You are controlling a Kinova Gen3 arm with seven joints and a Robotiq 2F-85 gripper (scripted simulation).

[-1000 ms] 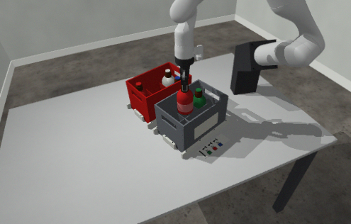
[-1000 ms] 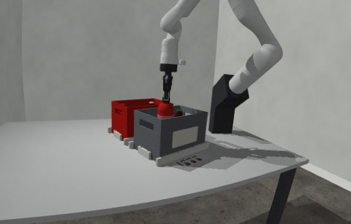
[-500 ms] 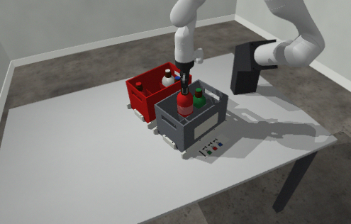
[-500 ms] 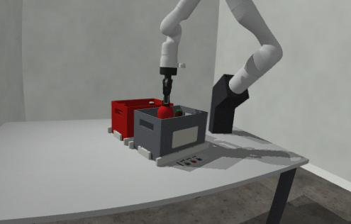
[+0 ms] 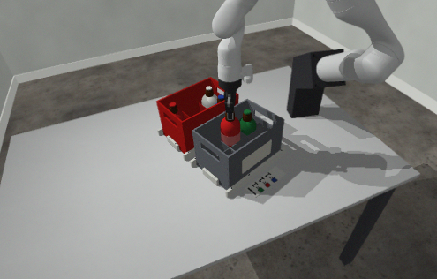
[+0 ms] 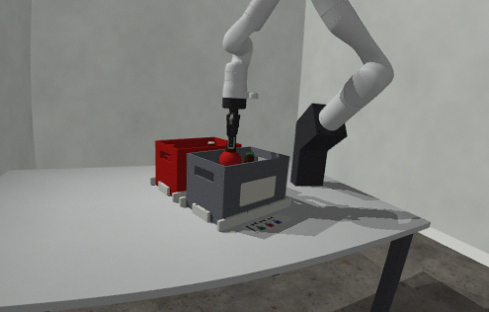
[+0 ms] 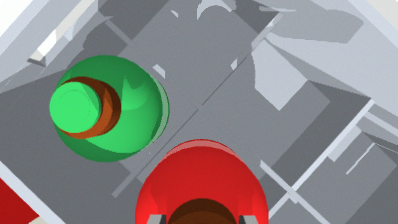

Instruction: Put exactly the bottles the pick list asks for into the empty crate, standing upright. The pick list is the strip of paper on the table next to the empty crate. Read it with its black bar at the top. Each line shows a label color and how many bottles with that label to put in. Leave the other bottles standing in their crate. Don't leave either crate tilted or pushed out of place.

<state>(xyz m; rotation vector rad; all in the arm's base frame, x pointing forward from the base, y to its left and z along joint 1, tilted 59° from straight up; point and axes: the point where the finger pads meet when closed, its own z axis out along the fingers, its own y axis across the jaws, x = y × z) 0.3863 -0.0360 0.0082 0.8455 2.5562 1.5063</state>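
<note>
The grey crate lies 120 mm below my hand, 40 mm to the left of it and 10 mm behind it. The rest, counted from my hand: red crate 180 mm to the right, 120 mm below, 70 mm ahead; then blue-label bottle 170 mm to the right, 120 mm below, 30 mm behind; then green-label bottle 120 mm below, 80 mm behind, 30 mm to the right.
</note>
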